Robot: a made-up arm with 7 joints. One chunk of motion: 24 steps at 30 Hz.
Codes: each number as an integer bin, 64 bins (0 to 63) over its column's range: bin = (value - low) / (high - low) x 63, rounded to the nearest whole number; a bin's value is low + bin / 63 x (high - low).
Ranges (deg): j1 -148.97..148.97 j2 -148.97..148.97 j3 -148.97..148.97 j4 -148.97..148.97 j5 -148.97..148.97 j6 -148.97..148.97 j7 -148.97..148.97
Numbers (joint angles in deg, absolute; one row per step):
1: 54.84 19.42 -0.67 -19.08 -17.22 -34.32 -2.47
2: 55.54 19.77 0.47 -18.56 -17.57 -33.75 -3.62
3: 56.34 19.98 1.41 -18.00 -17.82 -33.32 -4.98
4: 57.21 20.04 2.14 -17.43 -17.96 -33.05 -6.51
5: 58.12 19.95 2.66 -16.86 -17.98 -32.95 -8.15
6: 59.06 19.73 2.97 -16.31 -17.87 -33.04 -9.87
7: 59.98 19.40 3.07 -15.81 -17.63 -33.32 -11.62
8: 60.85 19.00 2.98 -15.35 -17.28 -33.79 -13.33
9: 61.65 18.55 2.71 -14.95 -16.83 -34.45 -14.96
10: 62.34 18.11 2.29 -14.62 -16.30 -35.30 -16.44
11: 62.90 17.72 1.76 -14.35 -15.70 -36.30 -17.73
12: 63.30 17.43 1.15 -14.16 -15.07 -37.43 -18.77
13: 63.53 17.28 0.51 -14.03 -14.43 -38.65 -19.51
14: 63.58 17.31 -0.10 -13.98 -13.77 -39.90 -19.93
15: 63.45 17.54 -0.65 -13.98 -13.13 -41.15 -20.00
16: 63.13 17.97 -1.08 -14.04 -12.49 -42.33 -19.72
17: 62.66 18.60 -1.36 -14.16 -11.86 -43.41 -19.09
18: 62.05 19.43 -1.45 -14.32 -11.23 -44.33 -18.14
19: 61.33 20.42 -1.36 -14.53 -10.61 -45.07 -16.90
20: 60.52 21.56 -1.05 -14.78 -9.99 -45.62 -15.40
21: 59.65 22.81 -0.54 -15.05 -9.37 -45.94 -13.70
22: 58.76 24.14 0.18 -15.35 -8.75 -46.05 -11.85
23: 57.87 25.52 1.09 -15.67 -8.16 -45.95 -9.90
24: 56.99 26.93 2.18 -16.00 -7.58 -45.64 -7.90
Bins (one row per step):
1: 43 36 31 27 28 24 31
2: 43 36 32 28 28 24 31
3: 43 36 32 28 28 24 30
4: 44 36 32 28 28 25 30
5: 44 36 32 28 28 25 30
6: 44 36 32 28 28 25 29
7: 44 36 32 28 28 24 29
8: 44 36 32 28 28 24 29
9: 45 35 32 28 28 24 28
10: 45 35 32 28 28 24 28
11: 45 35 32 28 28 24 28
12: 45 35 32 29 28 24 28
13: 45 35 32 29 28 23 27
14: 45 35 31 29 29 23 27
15: 45 35 31 29 29 23 27
16: 45 35 31 29 29 23 27
17: 45 35 31 29 29 22 27
18: 45 36 31 28 29 22 28
19: 44 36 31 28 29 22 28
20: 44 36 31 28 29 22 28
21: 44 36 31 28 30 22 29
22: 44 37 32 28 30 22 29
23: 44 37 32 28 30 22 29
24: 44 37 32 28 30 22 30

